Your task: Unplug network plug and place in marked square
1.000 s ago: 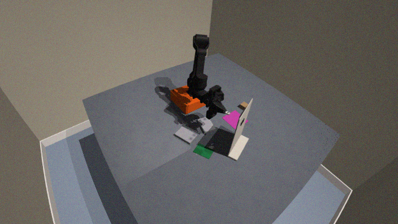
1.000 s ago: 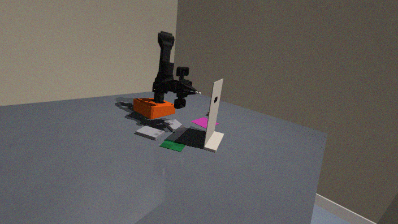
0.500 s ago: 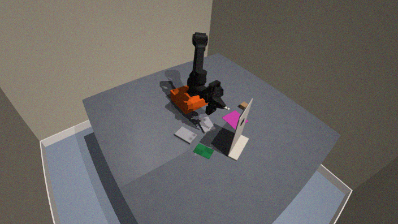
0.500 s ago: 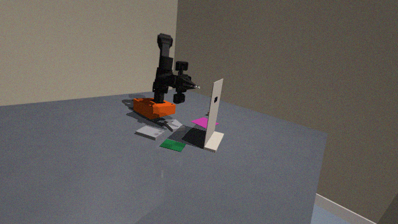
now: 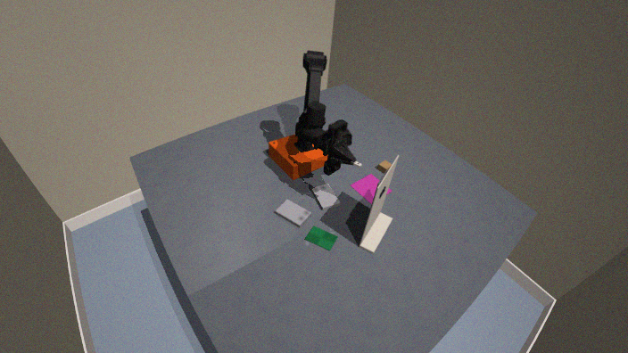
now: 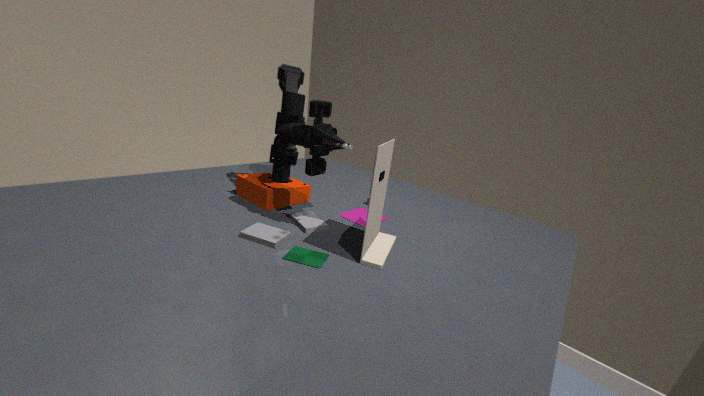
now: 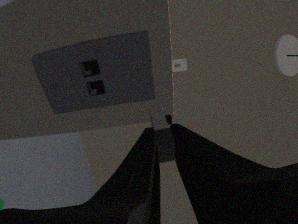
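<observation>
The magenta square lies 250 mm below my gripper tip, 180 mm to the left of it and 70 mm behind it. Also, from my gripper tip: pale upright panel: 130 mm below, 100 mm ahead, 50 mm to the left; then pale plug: 10 mm ahead; then green plate: 250 mm below, 120 mm to the right, 40 mm ahead.
</observation>
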